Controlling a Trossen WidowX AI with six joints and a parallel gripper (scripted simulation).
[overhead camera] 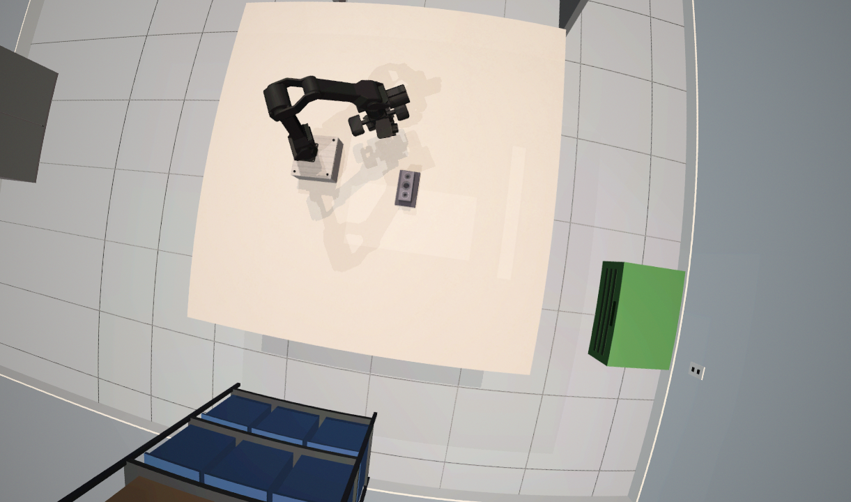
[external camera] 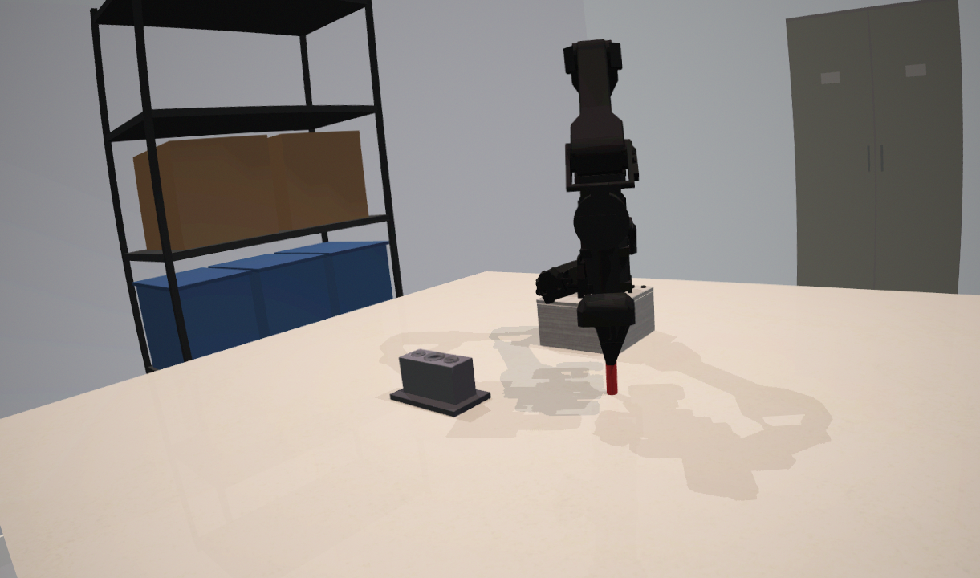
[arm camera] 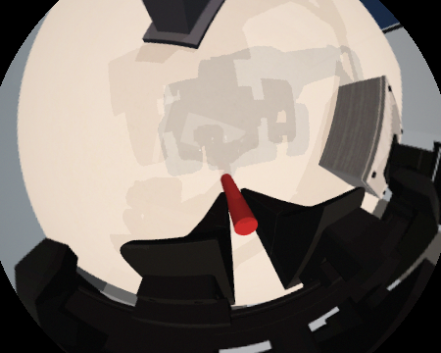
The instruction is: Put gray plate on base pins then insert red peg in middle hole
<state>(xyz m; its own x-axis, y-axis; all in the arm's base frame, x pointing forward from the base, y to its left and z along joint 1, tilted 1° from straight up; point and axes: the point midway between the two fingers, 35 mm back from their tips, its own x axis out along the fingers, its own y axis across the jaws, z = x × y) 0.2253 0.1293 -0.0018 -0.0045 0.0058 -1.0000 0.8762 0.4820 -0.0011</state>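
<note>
The gray plate lies 120 mm ahead of my gripper tip and 190 mm to the right of it. Round my gripper tip: red peg: right at my gripper tip; dark flat base: 120 mm ahead, 190 mm to the right, 30 mm below.
</note>
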